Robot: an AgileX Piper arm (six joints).
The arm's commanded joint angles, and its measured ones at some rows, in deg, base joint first. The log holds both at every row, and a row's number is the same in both.
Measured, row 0: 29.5, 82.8, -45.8, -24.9, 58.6, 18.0
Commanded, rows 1 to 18: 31.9, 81.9, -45.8, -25.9, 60.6, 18.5; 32.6, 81.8, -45.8, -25.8, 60.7, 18.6; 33.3, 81.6, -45.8, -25.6, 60.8, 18.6; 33.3, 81.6, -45.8, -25.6, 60.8, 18.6; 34.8, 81.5, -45.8, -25.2, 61.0, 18.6; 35.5, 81.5, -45.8, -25.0, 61.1, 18.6; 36.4, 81.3, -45.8, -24.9, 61.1, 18.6; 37.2, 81.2, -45.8, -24.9, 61.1, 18.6; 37.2, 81.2, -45.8, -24.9, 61.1, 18.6; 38.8, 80.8, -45.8, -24.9, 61.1, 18.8; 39.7, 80.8, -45.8, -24.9, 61.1, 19.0; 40.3, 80.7, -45.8, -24.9, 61.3, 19.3; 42.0, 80.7, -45.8, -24.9, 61.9, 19.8; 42.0, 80.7, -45.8, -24.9, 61.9, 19.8; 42.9, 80.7, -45.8, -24.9, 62.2, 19.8; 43.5, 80.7, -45.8, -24.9, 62.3, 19.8; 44.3, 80.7, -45.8, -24.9, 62.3, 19.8; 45.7, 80.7, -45.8, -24.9, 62.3, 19.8
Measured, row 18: 44.1, 81.2, -45.8, -23.5, 61.2, 19.3
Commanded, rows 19 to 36: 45.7, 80.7, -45.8, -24.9, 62.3, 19.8; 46.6, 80.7, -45.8, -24.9, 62.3, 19.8; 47.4, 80.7, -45.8, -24.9, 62.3, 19.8; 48.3, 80.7, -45.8, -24.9, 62.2, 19.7; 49.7, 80.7, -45.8, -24.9, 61.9, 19.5; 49.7, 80.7, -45.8, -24.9, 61.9, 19.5; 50.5, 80.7, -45.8, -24.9, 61.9, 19.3; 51.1, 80.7, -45.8, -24.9, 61.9, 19.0; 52.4, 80.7, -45.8, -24.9, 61.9, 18.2; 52.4, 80.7, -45.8, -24.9, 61.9, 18.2; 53.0, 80.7, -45.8, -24.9, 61.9, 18.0; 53.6, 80.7, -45.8, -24.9, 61.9, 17.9; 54.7, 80.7, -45.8, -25.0, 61.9, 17.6; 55.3, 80.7, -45.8, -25.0, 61.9, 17.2; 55.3, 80.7, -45.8, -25.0, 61.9, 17.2; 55.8, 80.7, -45.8, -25.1, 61.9, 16.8; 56.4, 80.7, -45.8, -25.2, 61.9, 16.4; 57.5, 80.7, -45.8, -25.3, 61.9, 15.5
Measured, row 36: 56.1, 81.2, -45.8, -23.5, 61.2, 17.4
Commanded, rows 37 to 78: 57.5, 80.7, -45.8, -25.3, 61.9, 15.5; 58.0, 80.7, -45.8, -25.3, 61.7, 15.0; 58.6, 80.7, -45.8, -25.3, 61.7, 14.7; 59.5, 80.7, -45.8, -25.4, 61.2, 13.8; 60.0, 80.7, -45.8, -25.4, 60.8, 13.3; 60.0, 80.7, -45.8, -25.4, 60.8, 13.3; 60.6, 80.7, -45.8, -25.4, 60.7, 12.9; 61.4, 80.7, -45.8, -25.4, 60.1, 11.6; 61.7, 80.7, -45.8, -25.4, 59.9, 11.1; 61.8, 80.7, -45.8, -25.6, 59.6, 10.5; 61.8, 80.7, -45.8, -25.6, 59.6, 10.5; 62.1, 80.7, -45.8, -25.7, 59.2, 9.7; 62.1, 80.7, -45.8, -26.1, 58.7, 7.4; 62.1, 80.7, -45.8, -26.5, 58.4, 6.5; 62.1, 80.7, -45.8, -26.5, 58.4, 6.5; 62.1, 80.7, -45.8, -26.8, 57.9, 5.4; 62.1, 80.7, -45.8, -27.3, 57.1, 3.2; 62.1, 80.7, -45.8, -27.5, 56.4, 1.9; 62.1, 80.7, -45.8, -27.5, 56.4, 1.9; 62.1, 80.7, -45.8, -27.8, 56.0, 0.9; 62.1, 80.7, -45.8, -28.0, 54.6, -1.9; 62.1, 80.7, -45.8, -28.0, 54.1, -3.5; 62.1, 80.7, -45.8, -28.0, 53.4, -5.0; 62.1, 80.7, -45.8, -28.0, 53.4, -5.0; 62.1, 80.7, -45.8, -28.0, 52.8, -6.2; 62.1, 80.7, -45.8, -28.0, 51.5, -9.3; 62.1, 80.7, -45.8, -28.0, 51.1, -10.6; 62.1, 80.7, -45.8, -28.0, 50.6, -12.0; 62.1, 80.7, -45.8, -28.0, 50.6, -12.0; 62.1, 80.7, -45.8, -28.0, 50.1, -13.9; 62.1, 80.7, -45.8, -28.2, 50.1, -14.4; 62.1, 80.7, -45.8, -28.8, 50.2, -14.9; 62.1, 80.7, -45.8, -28.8, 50.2, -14.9; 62.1, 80.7, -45.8, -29.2, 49.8, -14.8; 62.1, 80.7, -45.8, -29.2, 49.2, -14.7; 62.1, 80.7, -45.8, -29.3, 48.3, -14.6; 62.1, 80.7, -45.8, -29.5, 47.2, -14.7; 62.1, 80.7, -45.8, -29.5, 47.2, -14.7; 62.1, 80.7, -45.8, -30.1, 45.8, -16.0; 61.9, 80.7, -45.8, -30.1, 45.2, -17.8; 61.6, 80.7, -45.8, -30.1, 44.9, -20.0; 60.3, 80.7, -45.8, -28.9, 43.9, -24.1
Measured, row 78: 61.7, 81.2, -45.8, -28.2, 45.8, -18.4
